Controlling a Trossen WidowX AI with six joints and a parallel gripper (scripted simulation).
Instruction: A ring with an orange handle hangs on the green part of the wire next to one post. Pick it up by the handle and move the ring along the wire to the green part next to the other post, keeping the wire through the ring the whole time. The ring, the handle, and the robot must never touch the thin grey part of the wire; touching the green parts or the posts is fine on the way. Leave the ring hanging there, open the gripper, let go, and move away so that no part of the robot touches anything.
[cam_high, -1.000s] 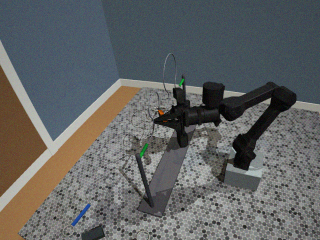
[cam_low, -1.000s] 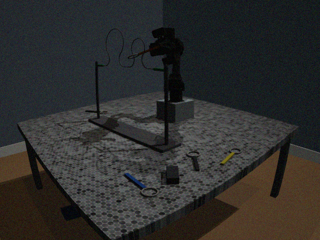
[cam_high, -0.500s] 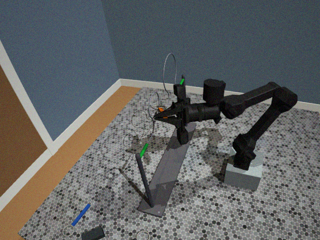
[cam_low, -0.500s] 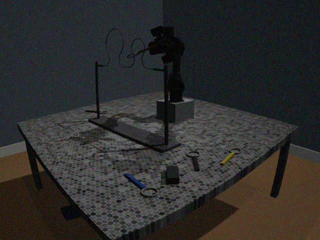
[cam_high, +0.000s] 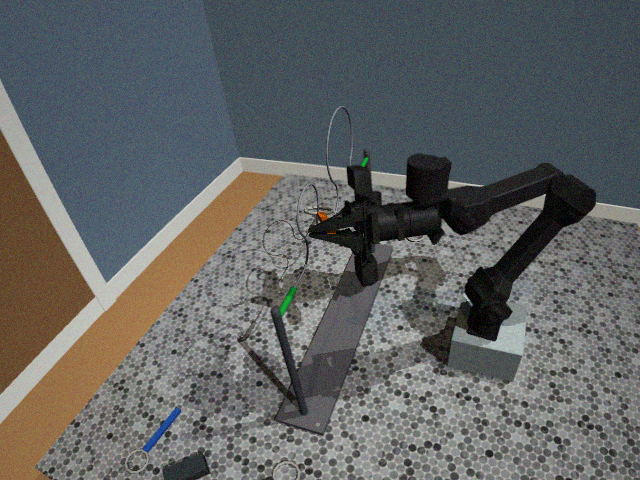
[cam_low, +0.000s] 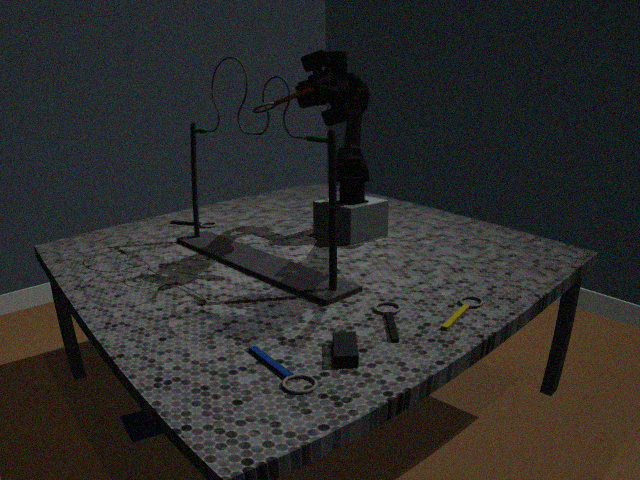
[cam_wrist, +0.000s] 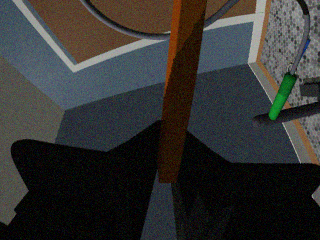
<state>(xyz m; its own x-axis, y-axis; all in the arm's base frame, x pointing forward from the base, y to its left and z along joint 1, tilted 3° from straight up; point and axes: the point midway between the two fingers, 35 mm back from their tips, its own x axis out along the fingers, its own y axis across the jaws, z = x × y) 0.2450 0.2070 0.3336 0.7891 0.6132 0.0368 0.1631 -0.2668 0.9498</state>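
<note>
Right now the orange-handled ring is 90 mm to the right of my gripper tip, 40 mm below it and 30 mm ahead of it. Also, from my gripper tip: yellow-handled ring (440 mm below, 340 mm to the left, 130 mm behind); then blue-handled ring (440 mm below, 320 mm to the left, 290 mm ahead); then dark block (430 mm below, 330 mm to the left, 170 mm ahead).
</note>
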